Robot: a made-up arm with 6 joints.
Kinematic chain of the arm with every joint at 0, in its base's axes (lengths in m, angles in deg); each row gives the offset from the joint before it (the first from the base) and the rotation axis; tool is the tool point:
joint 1: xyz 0 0 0.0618 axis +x
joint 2: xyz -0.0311 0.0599 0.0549 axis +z
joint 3: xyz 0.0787 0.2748 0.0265 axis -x
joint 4: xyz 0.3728 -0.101 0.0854 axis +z
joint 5: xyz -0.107 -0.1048 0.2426 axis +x
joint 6: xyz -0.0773 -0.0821 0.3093 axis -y
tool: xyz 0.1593 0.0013 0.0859
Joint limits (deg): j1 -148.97..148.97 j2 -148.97..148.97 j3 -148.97..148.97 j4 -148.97..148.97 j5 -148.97..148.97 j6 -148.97..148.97
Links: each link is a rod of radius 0.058 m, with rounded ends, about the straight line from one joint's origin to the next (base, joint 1, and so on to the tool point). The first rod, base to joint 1, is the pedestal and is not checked.
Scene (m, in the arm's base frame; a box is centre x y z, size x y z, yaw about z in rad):
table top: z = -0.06
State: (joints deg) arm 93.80 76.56 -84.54 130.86 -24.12 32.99
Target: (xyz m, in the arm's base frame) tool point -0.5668 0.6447 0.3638
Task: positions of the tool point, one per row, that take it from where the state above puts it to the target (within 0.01 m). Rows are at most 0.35 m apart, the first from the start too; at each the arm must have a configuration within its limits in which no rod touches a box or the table.
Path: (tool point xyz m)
1: 0.4707 0.2335 0.5522
2: 0.2647 0.4398 0.5888
3: -0.0004 0.5891 0.5758
4: -0.2911 0.6607 0.4995
5: -0.5668 0.6447 0.3638

